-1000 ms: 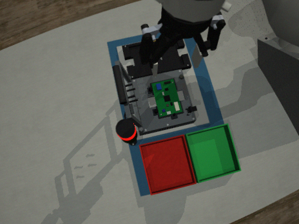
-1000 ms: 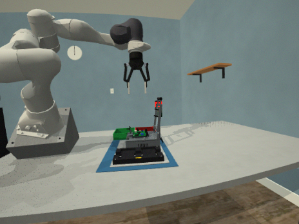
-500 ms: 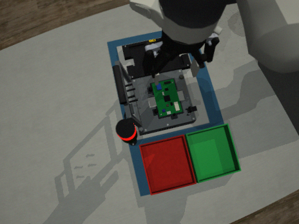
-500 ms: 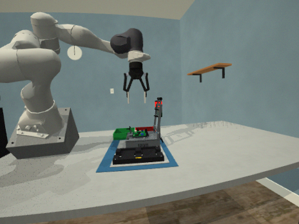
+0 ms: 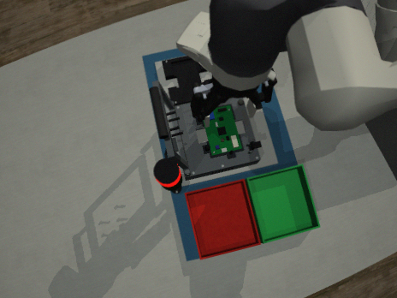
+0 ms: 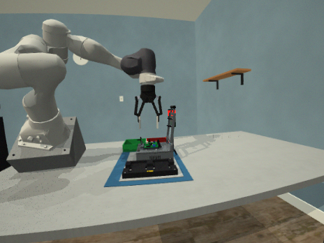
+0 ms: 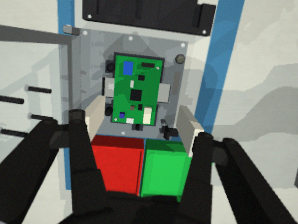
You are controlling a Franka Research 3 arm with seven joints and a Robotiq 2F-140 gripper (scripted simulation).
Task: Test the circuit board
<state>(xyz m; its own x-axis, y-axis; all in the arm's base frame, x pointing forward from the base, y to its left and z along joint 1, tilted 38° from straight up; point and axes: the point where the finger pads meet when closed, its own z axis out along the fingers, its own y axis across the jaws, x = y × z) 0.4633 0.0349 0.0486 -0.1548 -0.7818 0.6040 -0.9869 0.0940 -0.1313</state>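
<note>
Now: hand 1 cm short of the green circuit board and 11 cm above it. Also, from my hand: latch hook (5 cm behind, 6 cm to the left, 10 cm below); clear lid (12 cm ahead, 2 cm to the right); tester plate (1 cm ahead, 12 cm below).
</note>
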